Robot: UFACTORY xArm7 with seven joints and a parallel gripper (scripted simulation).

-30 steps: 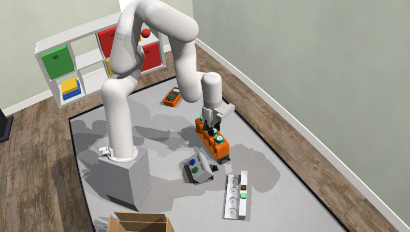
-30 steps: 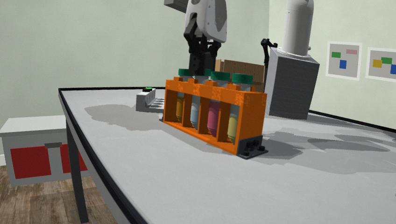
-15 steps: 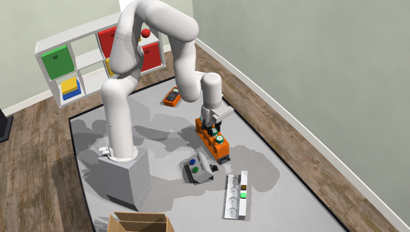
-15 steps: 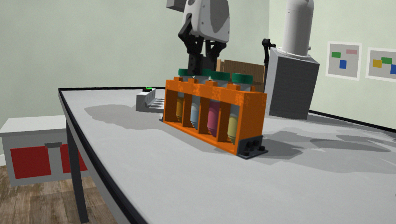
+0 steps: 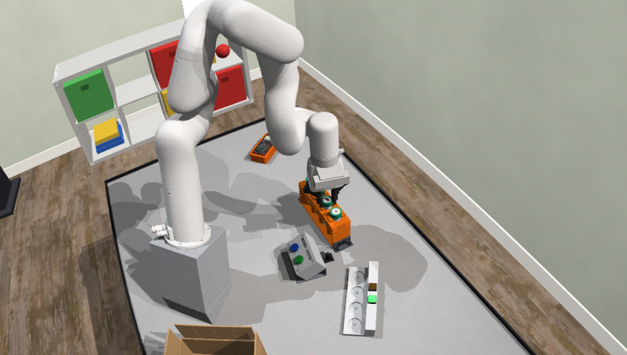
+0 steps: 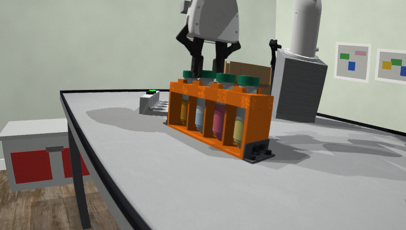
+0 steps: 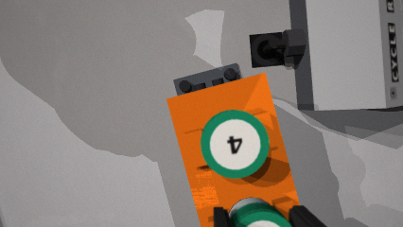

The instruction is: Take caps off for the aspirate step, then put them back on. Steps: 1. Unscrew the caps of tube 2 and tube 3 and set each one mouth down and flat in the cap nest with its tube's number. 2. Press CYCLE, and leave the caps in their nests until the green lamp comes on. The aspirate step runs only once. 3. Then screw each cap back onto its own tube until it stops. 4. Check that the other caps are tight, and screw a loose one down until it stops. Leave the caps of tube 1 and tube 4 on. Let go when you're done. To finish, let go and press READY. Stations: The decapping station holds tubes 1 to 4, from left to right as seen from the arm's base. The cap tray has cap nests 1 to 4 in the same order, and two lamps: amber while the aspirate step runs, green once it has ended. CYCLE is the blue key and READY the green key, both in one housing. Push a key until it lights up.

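My gripper is now 1 cm above the cap 3. From my hand the other things lie so: cap 4 (5 cm to the right, 2 cm below); then tube 3 threaded neck (1 cm below); then cap 2 (5 cm to the left, 2 cm below).
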